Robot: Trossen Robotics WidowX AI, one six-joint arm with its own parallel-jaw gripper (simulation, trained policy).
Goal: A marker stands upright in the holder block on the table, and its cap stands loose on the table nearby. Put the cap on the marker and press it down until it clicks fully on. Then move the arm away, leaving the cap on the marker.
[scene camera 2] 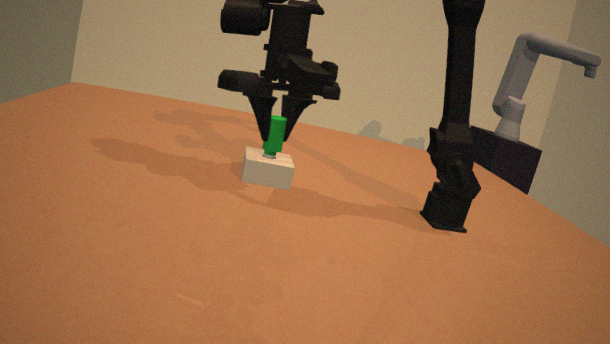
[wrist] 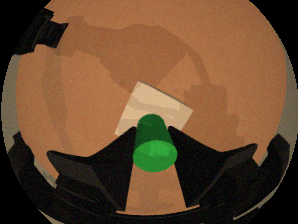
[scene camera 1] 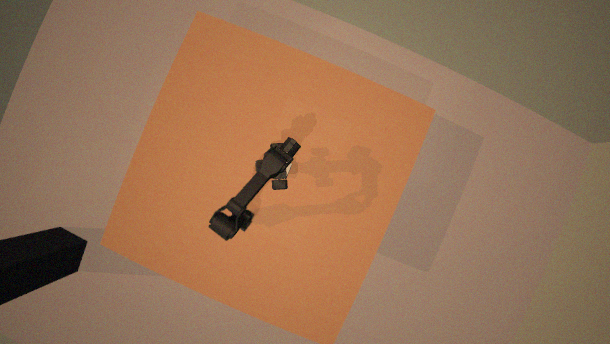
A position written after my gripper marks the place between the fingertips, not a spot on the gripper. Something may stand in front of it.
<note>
I see my gripper [scene camera 2: 274, 141], a green cap [wrist: 154, 151] and a holder block [scene camera 2: 253, 172].
My gripper is seen too in the wrist view [wrist: 152, 130].
</note>
